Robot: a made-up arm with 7 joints.
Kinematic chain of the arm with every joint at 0, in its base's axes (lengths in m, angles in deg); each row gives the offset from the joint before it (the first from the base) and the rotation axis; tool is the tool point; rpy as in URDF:
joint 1: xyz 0 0 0.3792 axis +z
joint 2: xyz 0 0 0 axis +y
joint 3: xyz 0 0 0.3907 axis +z
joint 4: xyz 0.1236 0 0 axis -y
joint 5: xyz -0.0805 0 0.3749 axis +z
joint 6: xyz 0 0 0 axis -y
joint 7: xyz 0.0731 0 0 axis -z
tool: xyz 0 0 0 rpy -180 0 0
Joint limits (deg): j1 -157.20..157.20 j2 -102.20..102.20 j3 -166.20..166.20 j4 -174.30..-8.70 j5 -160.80..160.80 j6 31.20..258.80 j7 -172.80..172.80
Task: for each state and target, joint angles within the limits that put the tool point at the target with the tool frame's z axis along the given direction. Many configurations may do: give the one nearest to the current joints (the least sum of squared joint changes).
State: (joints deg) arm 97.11 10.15 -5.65 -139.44 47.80 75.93 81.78
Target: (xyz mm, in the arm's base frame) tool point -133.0 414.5 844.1 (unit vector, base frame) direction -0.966 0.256 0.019
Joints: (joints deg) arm 103.01 -18.17 8.04 -110.94 95.92 125.23 81.78
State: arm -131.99 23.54 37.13 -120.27 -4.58 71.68 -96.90
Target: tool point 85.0 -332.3 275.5 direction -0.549 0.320 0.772
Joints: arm -84.97 24.53 15.36 -150.76 -39.13 31.20 -96.90
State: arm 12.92 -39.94 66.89 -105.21 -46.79 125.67 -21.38
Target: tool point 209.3 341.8 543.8 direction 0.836 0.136 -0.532
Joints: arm -1.51 -15.67 46.41 -144.82 -96.13 158.32 -21.38
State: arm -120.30 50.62 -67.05 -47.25 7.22 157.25 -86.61
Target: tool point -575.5 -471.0 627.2 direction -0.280 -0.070 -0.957
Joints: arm -108.10 36.15 -46.42 -81.68 23.23 123.11 -86.61
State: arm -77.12 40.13 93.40 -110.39 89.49 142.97 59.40
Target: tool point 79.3 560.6 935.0 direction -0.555 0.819 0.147
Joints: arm -49.52 -12.66 126.07 -67.10 96.97 136.38 59.40
